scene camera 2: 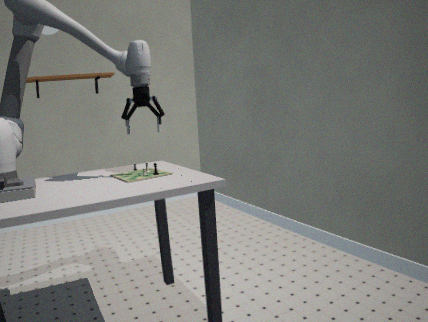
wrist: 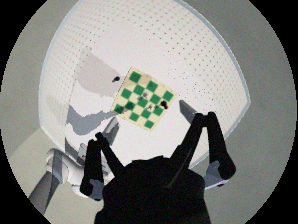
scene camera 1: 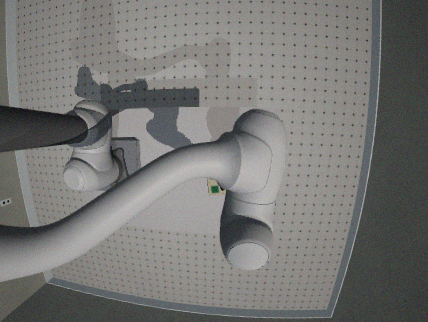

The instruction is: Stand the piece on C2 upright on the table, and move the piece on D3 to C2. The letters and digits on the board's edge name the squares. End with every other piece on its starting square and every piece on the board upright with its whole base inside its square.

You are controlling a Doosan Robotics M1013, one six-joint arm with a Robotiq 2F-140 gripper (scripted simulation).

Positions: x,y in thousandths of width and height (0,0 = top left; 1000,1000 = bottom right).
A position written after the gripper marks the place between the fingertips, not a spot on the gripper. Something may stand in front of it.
In view: the gripper (scene camera 2: 338,411).
The gripper shows as well in the wrist view (wrist: 495,511).
